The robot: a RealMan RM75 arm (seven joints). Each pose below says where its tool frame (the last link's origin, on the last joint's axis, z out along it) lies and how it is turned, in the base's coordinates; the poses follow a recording.
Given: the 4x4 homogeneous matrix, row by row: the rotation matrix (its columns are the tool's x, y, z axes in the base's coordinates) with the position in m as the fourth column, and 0 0 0 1 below. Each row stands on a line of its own.
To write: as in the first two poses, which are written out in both.
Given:
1:
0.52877, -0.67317, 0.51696, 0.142
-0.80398, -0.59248, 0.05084, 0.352
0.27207, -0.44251, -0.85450, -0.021
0, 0, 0, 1
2:
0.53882, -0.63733, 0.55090, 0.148
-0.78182, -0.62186, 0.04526, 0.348
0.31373, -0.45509, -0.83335, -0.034
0, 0, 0, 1
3:
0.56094, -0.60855, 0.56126, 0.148
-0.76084, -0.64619, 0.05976, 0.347
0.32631, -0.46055, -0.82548, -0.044
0, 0, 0, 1
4:
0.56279, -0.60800, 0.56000, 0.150
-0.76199, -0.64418, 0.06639, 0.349
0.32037, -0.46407, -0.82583, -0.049
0, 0, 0, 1
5:
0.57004, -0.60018, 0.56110, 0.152
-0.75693, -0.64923, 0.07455, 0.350
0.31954, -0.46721, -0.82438, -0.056
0, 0, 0, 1
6:
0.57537, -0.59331, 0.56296, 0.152
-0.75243, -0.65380, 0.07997, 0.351
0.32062, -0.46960, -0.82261, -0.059
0, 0, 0, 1
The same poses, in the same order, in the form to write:
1:
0.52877, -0.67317, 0.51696, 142
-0.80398, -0.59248, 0.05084, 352
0.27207, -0.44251, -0.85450, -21
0, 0, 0, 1

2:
0.53882, -0.63733, 0.55090, 148
-0.78182, -0.62186, 0.04526, 348
0.31373, -0.45509, -0.83335, -34
0, 0, 0, 1

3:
0.56094, -0.60855, 0.56126, 148
-0.76084, -0.64619, 0.05976, 347
0.32631, -0.46055, -0.82548, -44
0, 0, 0, 1

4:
0.56279, -0.60800, 0.56000, 150
-0.76199, -0.64418, 0.06639, 349
0.32037, -0.46407, -0.82583, -49
0, 0, 0, 1

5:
0.57004, -0.60018, 0.56110, 152
-0.75693, -0.64923, 0.07455, 350
0.31954, -0.46721, -0.82438, -56
0, 0, 0, 1

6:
0.57537, -0.59331, 0.56296, 152
-0.75243, -0.65380, 0.07997, 351
0.32062, -0.46960, -0.82261, -59
0, 0, 0, 1

